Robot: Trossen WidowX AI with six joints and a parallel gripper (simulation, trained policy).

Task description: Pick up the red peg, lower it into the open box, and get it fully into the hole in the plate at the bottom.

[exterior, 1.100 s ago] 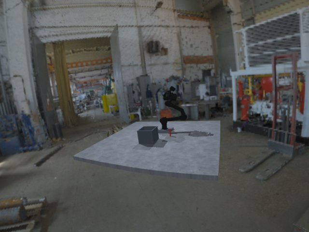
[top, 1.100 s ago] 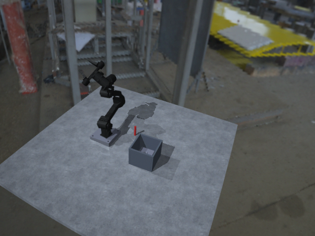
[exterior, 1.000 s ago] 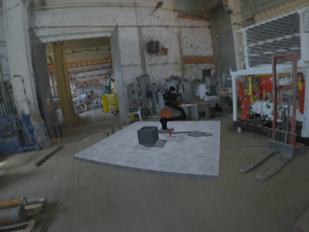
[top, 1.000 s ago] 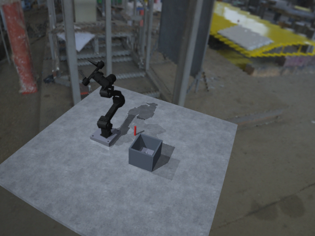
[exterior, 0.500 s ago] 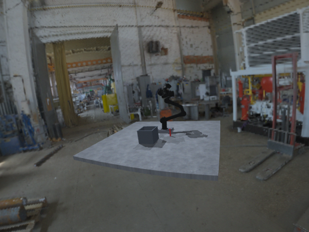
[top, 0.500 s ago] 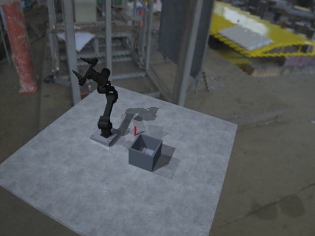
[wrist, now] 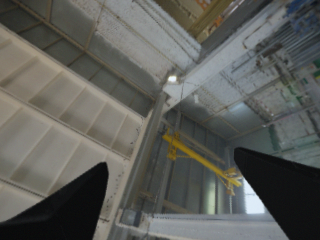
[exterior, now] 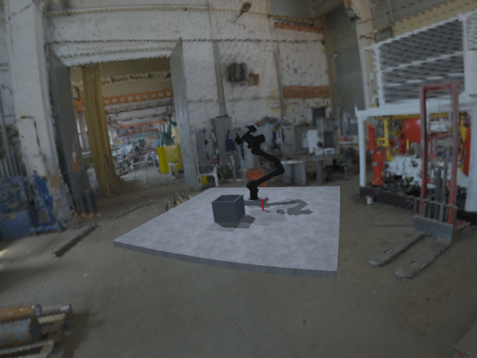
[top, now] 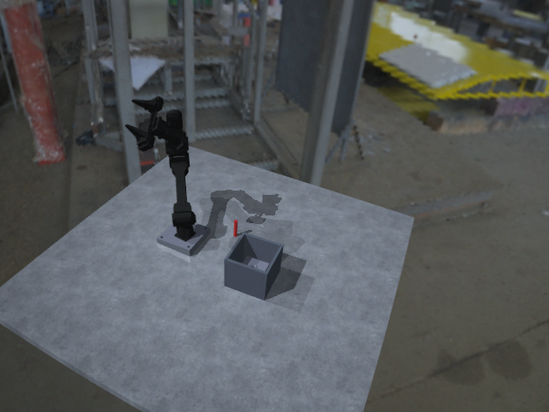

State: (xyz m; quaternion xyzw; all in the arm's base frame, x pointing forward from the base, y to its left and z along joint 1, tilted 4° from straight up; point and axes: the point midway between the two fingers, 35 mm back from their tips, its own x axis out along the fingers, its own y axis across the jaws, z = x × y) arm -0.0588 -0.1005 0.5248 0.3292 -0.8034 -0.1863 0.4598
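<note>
My gripper tip is 53 cm above the red peg, 26 cm to the right of it and 25 cm short of it. The rest, counted from my gripper tip: light grey plate 53 cm below, 45 cm ahead, 11 cm to the left.
</note>
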